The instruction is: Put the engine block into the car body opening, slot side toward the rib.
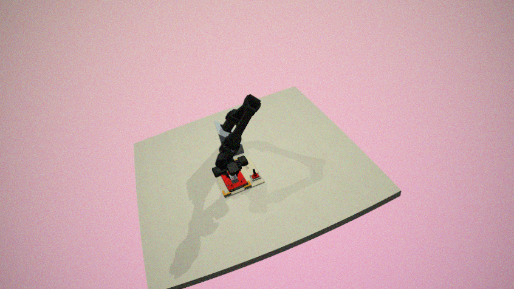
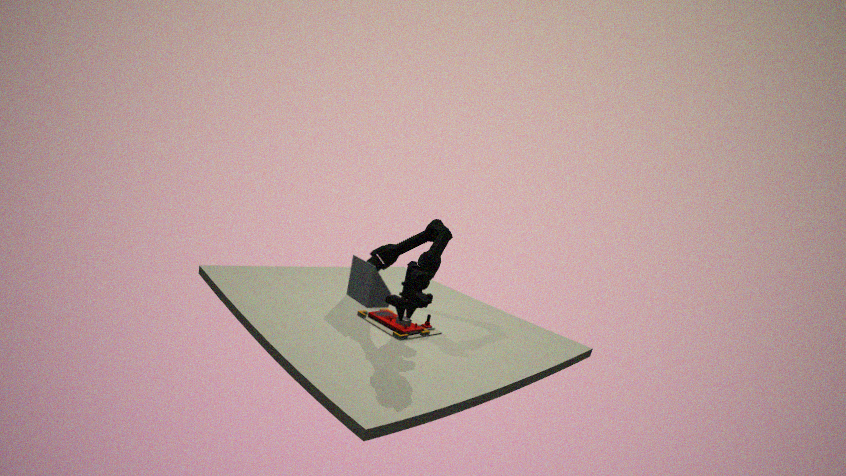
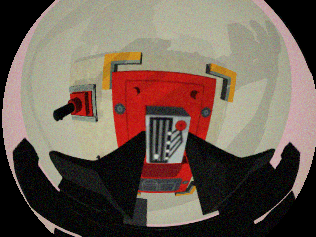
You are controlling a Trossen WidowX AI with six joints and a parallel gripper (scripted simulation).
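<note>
The grey engine block lies 1 cm below my gripper tip.
</note>
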